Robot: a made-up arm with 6 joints.
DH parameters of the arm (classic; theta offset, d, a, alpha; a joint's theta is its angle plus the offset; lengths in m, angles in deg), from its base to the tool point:
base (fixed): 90 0.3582 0.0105 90
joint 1: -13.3 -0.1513 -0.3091 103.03
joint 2: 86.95 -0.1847 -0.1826 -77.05
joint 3: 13.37 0.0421 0.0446 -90
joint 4: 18.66 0 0.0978 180
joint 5: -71.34 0.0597 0.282 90
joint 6: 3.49 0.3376 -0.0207 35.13
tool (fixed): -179.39 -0.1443 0 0
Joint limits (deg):
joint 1: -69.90..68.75
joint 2: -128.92..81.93
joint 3: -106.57..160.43
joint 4: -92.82..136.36
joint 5: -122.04..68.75
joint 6: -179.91..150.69
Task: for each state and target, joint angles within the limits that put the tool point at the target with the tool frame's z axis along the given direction. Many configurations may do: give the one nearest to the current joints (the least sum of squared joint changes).
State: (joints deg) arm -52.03 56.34 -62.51 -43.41 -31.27 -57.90
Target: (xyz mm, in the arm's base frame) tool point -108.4 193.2 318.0 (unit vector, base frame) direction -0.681 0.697 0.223
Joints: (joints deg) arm -56.21 43.83 -40.80 -34.96 -26.68 -63.67
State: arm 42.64 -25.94 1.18 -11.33 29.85 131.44
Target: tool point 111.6 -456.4 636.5 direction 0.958 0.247 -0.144
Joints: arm 18.50 19.88 11.21 -52.85 67.49 132.38
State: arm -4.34 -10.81 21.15 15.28 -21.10 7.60
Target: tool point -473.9 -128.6 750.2 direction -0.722 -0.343 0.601
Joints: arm -45.40 -31.48 15.49 51.74 11.65 45.07
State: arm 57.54 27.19 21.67 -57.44 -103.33 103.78
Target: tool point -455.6 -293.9 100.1 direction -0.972 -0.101 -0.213
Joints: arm 68.75 27.41 8.76 -36.12 -110.55 68.35
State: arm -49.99 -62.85 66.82 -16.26 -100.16 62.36
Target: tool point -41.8 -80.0 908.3 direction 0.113 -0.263 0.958
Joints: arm -65.56 -35.38 57.44 -5.56 -107.75 17.74
